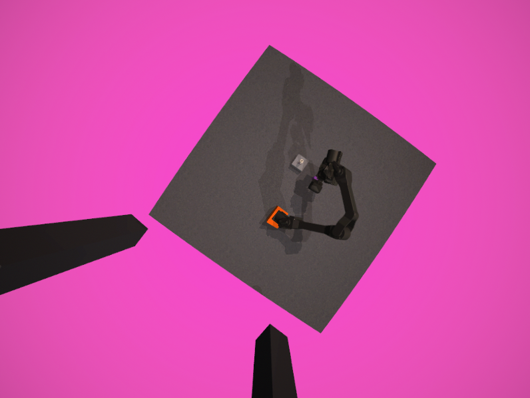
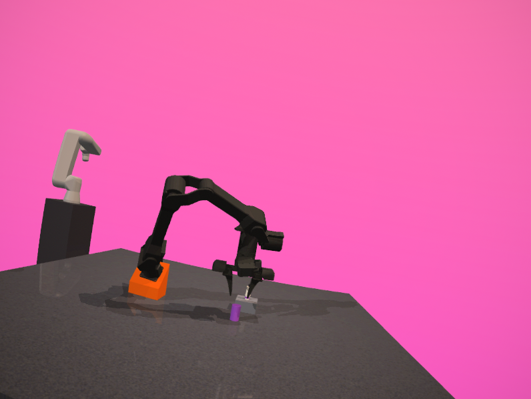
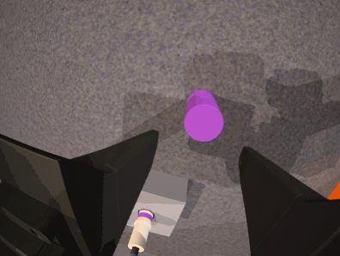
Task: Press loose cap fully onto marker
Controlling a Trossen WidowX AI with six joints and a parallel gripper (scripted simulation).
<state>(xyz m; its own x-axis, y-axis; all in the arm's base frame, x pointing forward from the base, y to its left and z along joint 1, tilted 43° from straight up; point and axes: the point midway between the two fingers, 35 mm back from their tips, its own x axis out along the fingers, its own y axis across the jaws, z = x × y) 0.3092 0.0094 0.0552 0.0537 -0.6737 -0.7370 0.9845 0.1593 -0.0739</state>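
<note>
The purple cap lies 50 mm below my gripper tip. The rest, counted from my gripper tip: grey holder block 10 mm ahead, 130 mm to the left, 60 mm below.
</note>
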